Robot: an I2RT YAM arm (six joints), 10 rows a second.
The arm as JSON. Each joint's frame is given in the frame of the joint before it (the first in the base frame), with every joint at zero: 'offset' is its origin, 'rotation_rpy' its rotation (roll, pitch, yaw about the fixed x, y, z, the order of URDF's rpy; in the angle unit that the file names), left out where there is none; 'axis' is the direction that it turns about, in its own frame. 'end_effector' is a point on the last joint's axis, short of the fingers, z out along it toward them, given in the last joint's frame.
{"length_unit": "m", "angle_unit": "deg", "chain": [
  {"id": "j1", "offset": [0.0, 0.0, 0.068], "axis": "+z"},
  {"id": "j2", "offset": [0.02, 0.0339, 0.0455], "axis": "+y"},
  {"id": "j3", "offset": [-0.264, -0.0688, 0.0], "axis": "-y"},
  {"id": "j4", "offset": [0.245, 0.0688, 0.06], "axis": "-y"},
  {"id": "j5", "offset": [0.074, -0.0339, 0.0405], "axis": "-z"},
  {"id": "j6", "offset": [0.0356, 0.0, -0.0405], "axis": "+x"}
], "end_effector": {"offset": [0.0, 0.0, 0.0], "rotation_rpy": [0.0, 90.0, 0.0]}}
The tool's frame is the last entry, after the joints.
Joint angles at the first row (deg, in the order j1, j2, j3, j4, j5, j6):
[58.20, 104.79, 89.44, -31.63, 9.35, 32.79]
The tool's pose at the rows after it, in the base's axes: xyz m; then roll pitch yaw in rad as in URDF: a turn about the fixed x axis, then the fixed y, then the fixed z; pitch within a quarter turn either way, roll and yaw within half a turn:
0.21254 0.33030 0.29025 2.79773 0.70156 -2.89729
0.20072 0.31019 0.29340 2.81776 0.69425 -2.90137
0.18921 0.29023 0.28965 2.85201 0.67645 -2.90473
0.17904 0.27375 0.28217 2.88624 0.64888 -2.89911
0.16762 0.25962 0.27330 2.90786 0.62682 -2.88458
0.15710 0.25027 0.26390 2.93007 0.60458 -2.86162
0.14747 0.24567 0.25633 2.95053 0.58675 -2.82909
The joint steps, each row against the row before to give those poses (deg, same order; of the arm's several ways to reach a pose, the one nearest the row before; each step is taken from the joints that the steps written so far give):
[-0.02, -4.72, -3.92, -0.82, 1.12, -0.01]
[0.00, -4.79, -4.46, -1.33, 0.91, 0.50]
[0.00, -4.36, -4.93, -1.40, 1.22, 0.86]
[0.06, -3.41, -4.43, -1.36, 0.58, 0.75]
[0.43, -3.31, -4.65, -0.35, 0.07, 0.37]
[0.80, -2.29, -3.71, -0.27, 0.02, 0.27]
[1.19, -1.37, -2.55, -0.23, 0.00, -0.02]

